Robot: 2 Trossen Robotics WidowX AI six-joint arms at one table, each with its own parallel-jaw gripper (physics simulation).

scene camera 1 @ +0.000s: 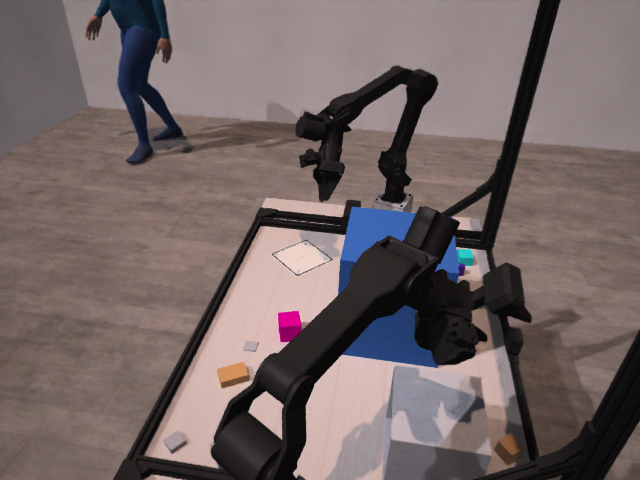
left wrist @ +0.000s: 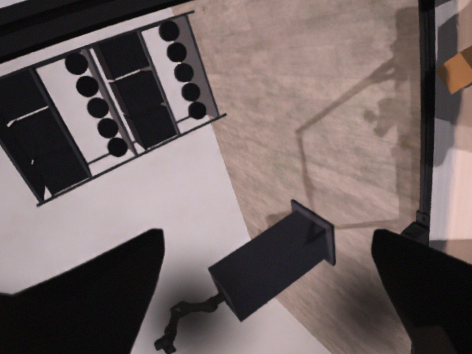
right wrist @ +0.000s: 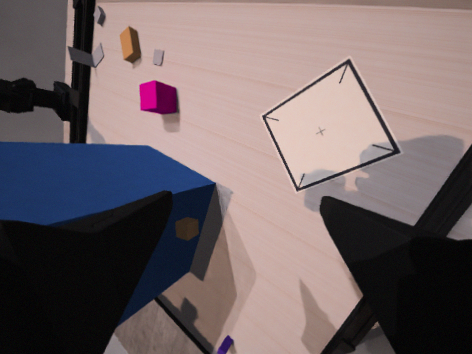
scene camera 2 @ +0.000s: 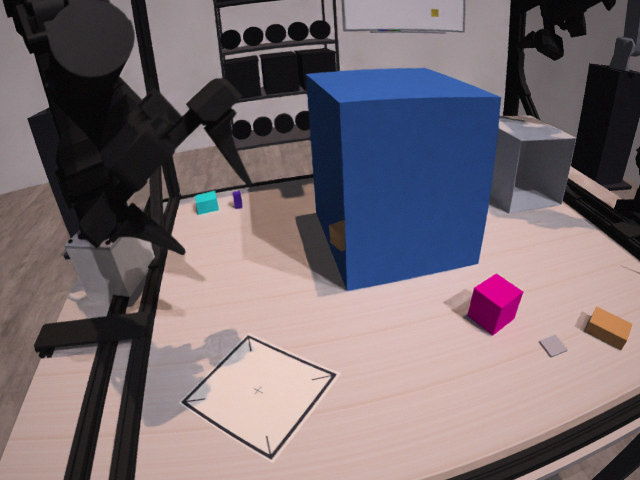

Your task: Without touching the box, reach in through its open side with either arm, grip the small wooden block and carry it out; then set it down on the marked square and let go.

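Observation:
The tall blue box (scene camera 1: 379,333) (scene camera 2: 413,180) (right wrist: 90,170) stands on the table. The small wooden block (scene camera 2: 338,236) (right wrist: 187,228) shows inside through its open side, at the left in scene camera 2; scene camera 1 does not show it. The marked square (scene camera 1: 302,257) (scene camera 2: 258,418) (right wrist: 330,110) lies flat and bare, apart from the box. My right gripper (scene camera 1: 324,195) (scene camera 2: 217,218) (right wrist: 247,200) is open and empty, raised off the table outside the box, on its open side. My left gripper (scene camera 1: 506,328) (left wrist: 268,240) is open and empty, high near the table's right edge in scene camera 1.
A magenta cube (scene camera 1: 289,326) (scene camera 2: 494,304) (right wrist: 157,97) and an orange brick (scene camera 1: 232,374) (scene camera 2: 608,328) (right wrist: 130,45) lie beside the box. A grey open box (scene camera 1: 439,403) (scene camera 2: 537,129) stands beyond it. A cyan block (scene camera 1: 465,256) (scene camera 2: 206,202) and a purple piece (scene camera 2: 237,199) lie by the far edge.

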